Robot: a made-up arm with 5 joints.
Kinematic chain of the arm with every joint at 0, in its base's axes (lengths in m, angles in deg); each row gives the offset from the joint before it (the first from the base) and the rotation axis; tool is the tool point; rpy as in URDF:
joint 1: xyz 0.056 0 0.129 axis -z
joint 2: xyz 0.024 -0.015 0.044 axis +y
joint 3: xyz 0.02 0 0.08 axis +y
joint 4: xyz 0.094 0 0.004 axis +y
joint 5: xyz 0.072 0.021 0 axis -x
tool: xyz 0 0 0 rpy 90 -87.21 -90
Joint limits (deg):
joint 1: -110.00..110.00
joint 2: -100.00..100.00
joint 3: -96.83..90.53
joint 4: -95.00..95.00
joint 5: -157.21..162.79
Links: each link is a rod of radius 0.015 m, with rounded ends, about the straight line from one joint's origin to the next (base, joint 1, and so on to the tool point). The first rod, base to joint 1, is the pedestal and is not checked.
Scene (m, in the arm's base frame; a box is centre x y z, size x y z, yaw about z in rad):
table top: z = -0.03
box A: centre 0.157 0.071 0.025 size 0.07 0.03 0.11 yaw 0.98
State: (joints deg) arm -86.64 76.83 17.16 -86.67 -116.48
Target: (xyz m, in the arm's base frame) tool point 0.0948 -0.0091 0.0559
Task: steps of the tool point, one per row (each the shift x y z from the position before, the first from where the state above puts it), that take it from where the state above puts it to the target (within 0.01 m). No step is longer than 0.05 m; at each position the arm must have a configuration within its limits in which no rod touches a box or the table.
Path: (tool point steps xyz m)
1: -0.0135 -0.0377 -0.0217
2: -0.0069 -0.0414 -0.0089
3: -0.0006 -0.0400 0.0038
4: 0.0044 -0.0342 0.0152
5: 0.0069 -0.0249 0.0241
6: -0.0008 0.0050 -0.0035
7: 0.0013 0.0052 -0.0034
8: 0.0037 0.0047 -0.0032
9: 0.0058 0.0032 -0.0030
10: 0.0073 0.0011 -0.0029
11: 0.0081 -0.0018 -0.0026
12: 0.0079 -0.0049 -0.0024
13: 0.0067 -0.0080 -0.0022
14: 0.0042 -0.0108 -0.0019

